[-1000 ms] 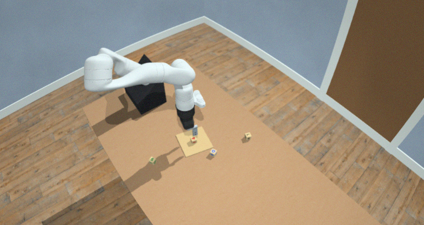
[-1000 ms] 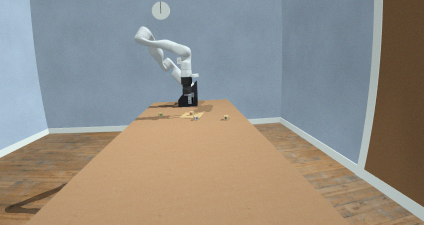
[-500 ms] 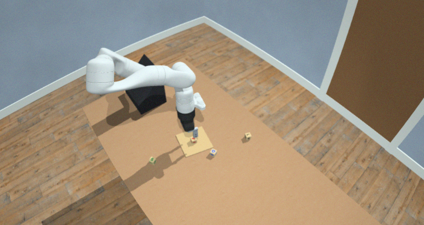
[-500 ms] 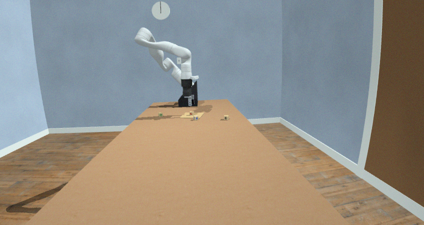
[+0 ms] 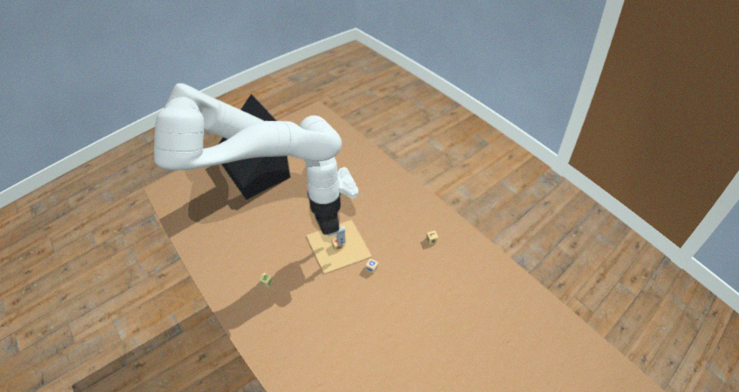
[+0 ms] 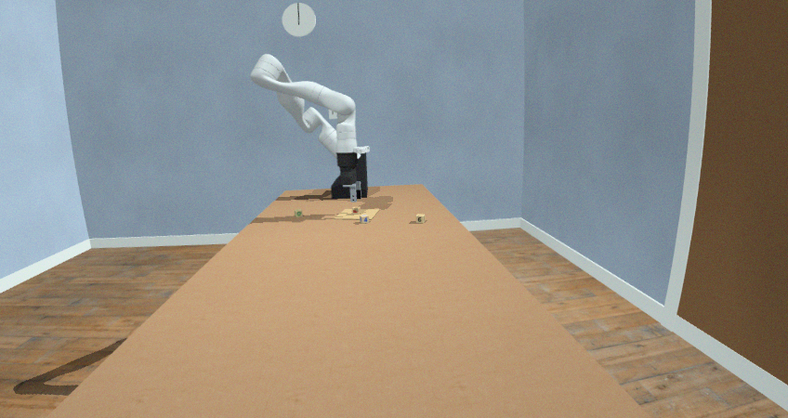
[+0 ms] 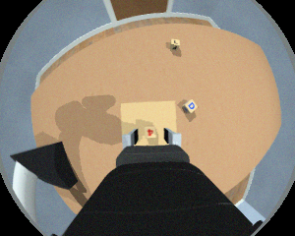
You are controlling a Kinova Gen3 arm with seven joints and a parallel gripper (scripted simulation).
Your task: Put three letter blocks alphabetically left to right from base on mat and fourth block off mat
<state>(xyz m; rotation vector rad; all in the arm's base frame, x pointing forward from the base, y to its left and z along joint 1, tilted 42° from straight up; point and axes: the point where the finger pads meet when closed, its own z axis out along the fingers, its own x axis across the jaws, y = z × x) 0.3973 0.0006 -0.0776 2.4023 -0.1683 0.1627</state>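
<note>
My gripper is now 70 mm above the tan mat.
</note>
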